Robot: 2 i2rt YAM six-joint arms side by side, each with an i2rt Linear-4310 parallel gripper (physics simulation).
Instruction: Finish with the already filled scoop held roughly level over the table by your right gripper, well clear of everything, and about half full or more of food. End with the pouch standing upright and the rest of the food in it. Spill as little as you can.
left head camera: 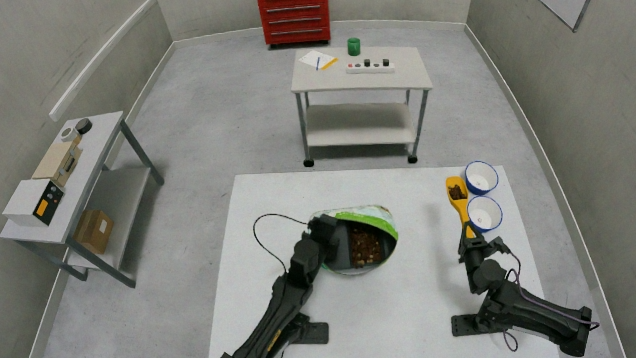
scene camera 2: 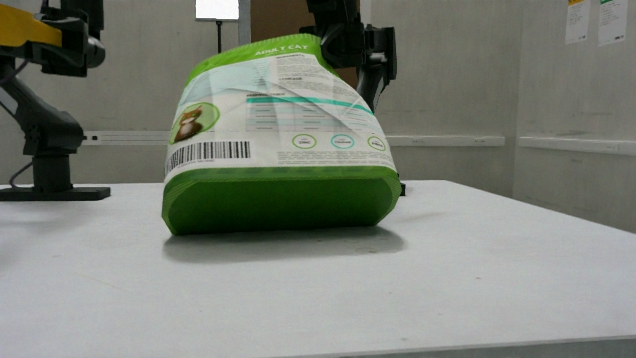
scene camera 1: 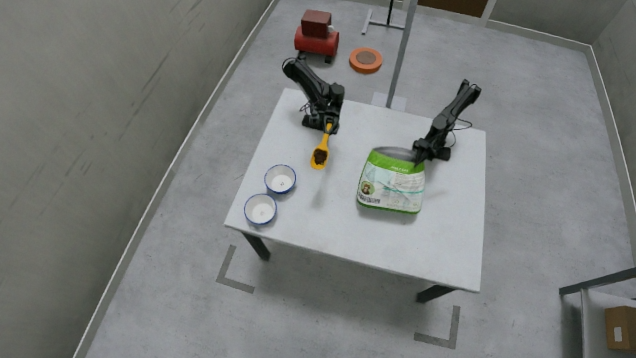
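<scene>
The white and green pouch [left head camera: 372, 215] [scene camera 1: 392, 185] [scene camera 2: 280, 120] leans back toward the arms, its green underside showing in scene camera 2. Brown food [left head camera: 366, 247] shows inside its open mouth. My left gripper [left head camera: 330, 239] [scene camera 1: 418, 159] [scene camera 2: 326, 46] is shut on the pouch's rim at one side of the mouth; its fingertips are partly hidden. My right gripper [left head camera: 468, 234] [scene camera 1: 329, 128] [scene camera 2: 59, 37] is shut on the handle of the yellow scoop [left head camera: 461, 207] [scene camera 1: 325, 144] [scene camera 2: 25, 30]. The scoop is held above the table, roughly level, with brown food [left head camera: 456, 191] [scene camera 1: 320, 156] in its bowl, apart from the pouch.
Two white bowls with blue rims, one [left head camera: 481, 177] [scene camera 1: 260, 210] and another [left head camera: 484, 213] [scene camera 1: 280, 179], stand near the white table's [left head camera: 260, 195] [scene camera 1: 450, 250] [scene camera 2: 300, 300] side edge, close to the scoop in the head view. Small specks show on the table in scene camera 2.
</scene>
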